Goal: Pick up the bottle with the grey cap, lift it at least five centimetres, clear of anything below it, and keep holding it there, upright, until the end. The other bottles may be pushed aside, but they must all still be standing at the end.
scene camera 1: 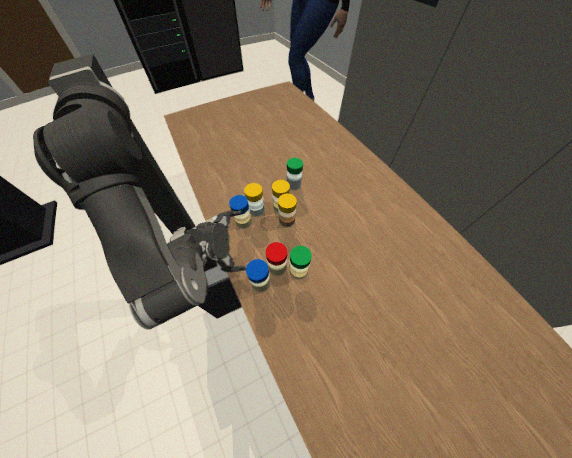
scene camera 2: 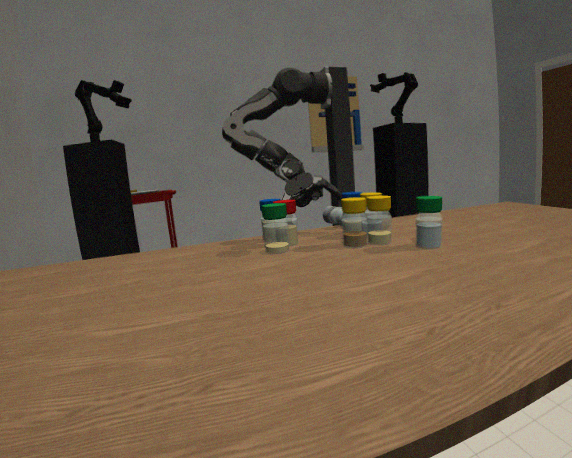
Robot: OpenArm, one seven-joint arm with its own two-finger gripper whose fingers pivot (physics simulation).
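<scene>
A pale, greyish bottle shows partly in scene camera 2, low beside and below the gripper. It looks tipped over rather than upright, and its right part is hidden behind a yellow-capped bottle. I cannot make out its grey cap clearly, and I cannot pick the bottle out in scene camera 1, where the gripper may hide it. My gripper is open, its fingers spread wide at the table's near-left edge. One finger reaches beside a blue-capped bottle, the other beside another blue-capped bottle. Nothing is seen held.
A red-capped bottle and a green-capped bottle stand by the lower blue one. Several yellow-capped bottles and a green-capped bottle stand on the other side. All stand on the wooden table.
</scene>
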